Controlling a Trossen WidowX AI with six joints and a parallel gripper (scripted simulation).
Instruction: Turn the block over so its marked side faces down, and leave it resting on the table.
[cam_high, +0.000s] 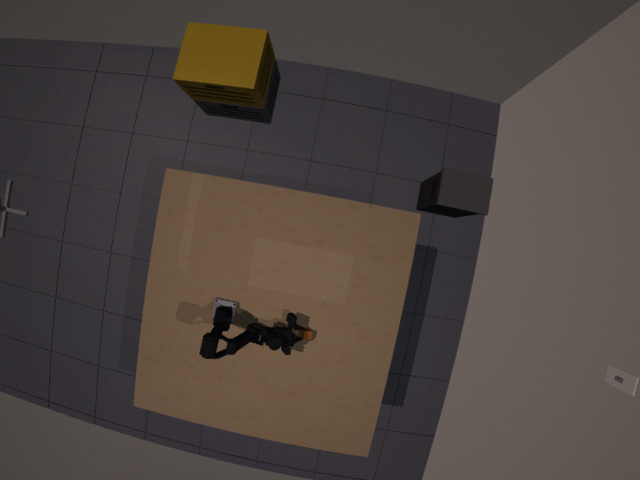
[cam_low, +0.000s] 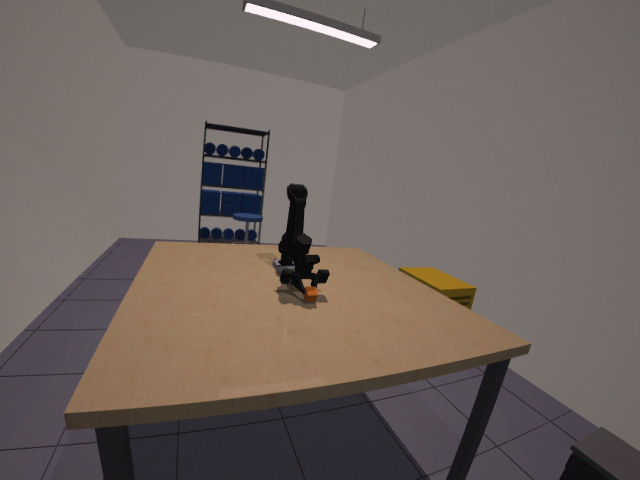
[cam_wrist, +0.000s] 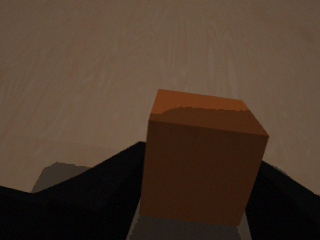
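Right now the block is 10 mm below my gripper tip.
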